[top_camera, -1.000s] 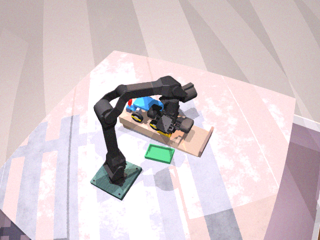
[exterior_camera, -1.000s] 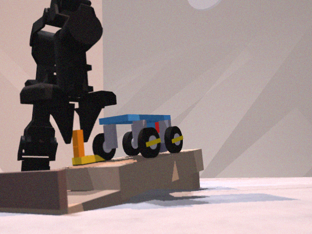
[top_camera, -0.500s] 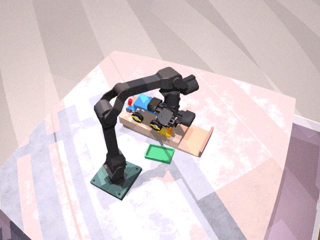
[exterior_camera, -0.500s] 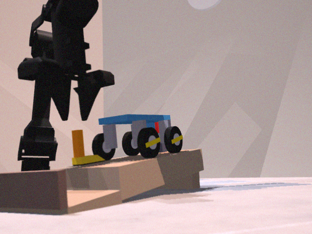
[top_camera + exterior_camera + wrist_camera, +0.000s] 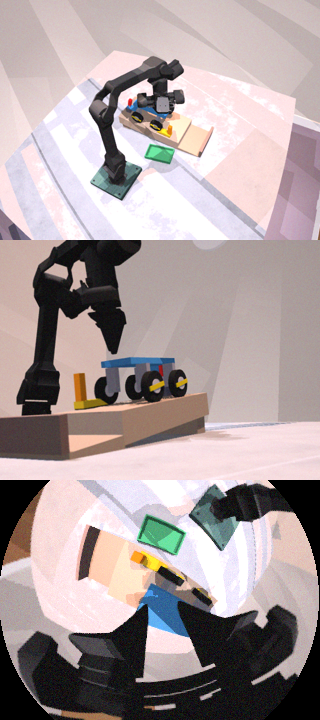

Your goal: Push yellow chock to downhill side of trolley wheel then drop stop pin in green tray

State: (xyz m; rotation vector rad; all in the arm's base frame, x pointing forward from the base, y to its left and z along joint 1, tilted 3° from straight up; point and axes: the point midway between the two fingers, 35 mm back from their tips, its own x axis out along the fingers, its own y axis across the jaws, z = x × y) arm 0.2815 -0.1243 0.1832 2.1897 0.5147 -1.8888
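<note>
My gripper tip is now 170 mm to the right of the red-headed stop pin, 40 mm short of it and 40 mm above it. The rest, counted from my gripper tip: yellow chock (80 mm below, 40 mm behind, 20 mm to the right); then raised lip (200 mm to the right, 140 mm below, 10 mm behind); then blue-topped trolley (60 mm to the left, 50 mm below, 40 mm ahead).
</note>
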